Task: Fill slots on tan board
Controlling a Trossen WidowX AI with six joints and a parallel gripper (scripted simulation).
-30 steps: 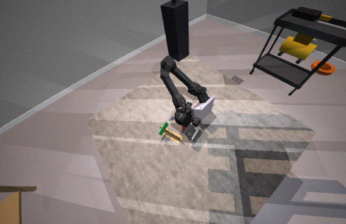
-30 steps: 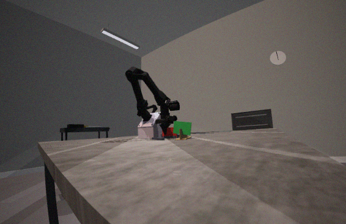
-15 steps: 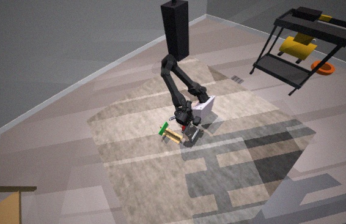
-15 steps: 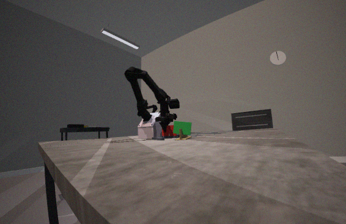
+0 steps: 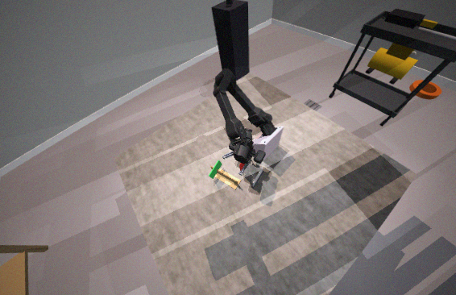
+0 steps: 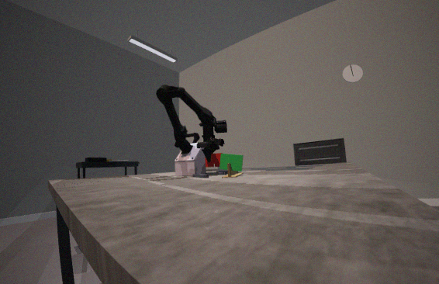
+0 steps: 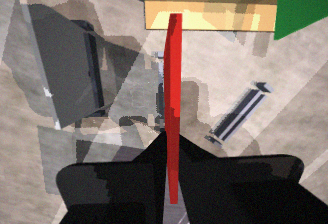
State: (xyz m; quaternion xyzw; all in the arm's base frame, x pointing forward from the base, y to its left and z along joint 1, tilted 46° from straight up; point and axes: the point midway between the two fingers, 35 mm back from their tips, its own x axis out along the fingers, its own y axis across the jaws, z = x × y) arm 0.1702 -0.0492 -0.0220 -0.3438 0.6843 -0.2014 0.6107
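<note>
The tan board lies 150 mm ahead of my gripper tip, 40 mm below it and 30 mm to the right of it. Also, from my gripper tip: green board (170 mm ahead, 80 mm to the right, 10 mm below); then grey-white board (110 mm to the left, 40 mm below, 40 mm ahead); then red board (30 mm ahead, 10 mm to the left).
</note>
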